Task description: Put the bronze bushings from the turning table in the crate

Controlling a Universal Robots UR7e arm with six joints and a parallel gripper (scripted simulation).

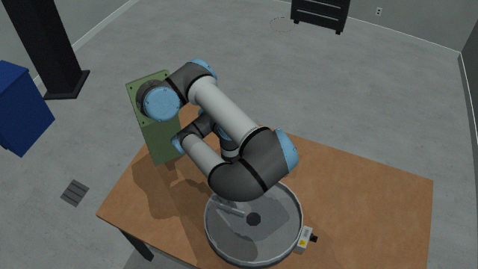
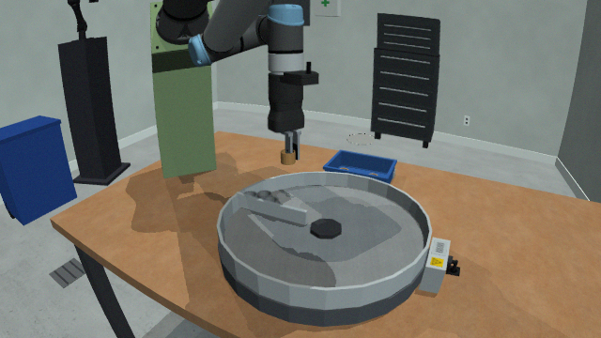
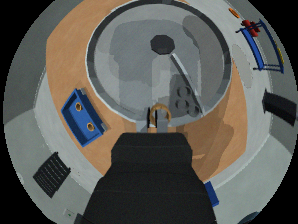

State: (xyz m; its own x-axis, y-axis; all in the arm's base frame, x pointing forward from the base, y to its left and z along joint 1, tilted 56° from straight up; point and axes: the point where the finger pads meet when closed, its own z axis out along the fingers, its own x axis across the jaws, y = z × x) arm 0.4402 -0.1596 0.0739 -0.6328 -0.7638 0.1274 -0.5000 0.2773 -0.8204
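The blue crate is 180 mm ahead of my hand, 220 mm to the left of it and 140 mm below it. Round my hand: grey turning table: 80 mm ahead, 140 mm to the right, 110 mm below.
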